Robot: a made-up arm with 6 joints.
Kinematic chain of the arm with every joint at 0, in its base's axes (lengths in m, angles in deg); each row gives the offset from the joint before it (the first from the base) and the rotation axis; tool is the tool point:
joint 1: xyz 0 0 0.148 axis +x
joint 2: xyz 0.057 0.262 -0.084 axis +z
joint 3: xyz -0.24 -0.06 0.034 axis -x
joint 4: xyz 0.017 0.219 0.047 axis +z
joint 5: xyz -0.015 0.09 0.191 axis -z
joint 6: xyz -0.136 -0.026 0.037 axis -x
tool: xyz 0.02 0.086 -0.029
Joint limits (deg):
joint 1: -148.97..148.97
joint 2: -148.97..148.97
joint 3: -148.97..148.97
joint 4: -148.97..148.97
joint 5: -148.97..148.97
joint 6: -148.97..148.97
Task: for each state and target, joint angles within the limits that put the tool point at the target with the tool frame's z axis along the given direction. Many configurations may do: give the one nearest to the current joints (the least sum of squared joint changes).
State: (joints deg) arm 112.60 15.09 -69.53 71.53 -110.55 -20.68
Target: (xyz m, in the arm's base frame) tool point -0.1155 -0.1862 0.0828 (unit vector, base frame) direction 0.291 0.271 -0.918
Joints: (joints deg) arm 94.97 5.07 -92.22 101.54 -131.97 14.91
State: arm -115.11 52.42 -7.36 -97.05 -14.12 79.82
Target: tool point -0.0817 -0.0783 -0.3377 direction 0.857 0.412 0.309
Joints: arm -115.01 13.80 0.03 -118.37 13.35 75.97
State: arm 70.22 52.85 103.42 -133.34 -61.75 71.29
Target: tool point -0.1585 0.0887 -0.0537 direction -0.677 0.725 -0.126
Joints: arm 13.22 90.73 65.87 -124.77 -72.81 60.52
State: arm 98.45 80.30 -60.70 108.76 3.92 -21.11
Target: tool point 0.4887 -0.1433 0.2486 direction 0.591 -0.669 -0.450
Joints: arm 146.63 103.33 -97.46 124.28 -44.26 -56.98
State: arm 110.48 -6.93 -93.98 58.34 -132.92 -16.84
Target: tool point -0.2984 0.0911 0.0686 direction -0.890 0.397 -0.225
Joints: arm 137.47 -18.78 -123.47 103.55 -142.92 -49.71
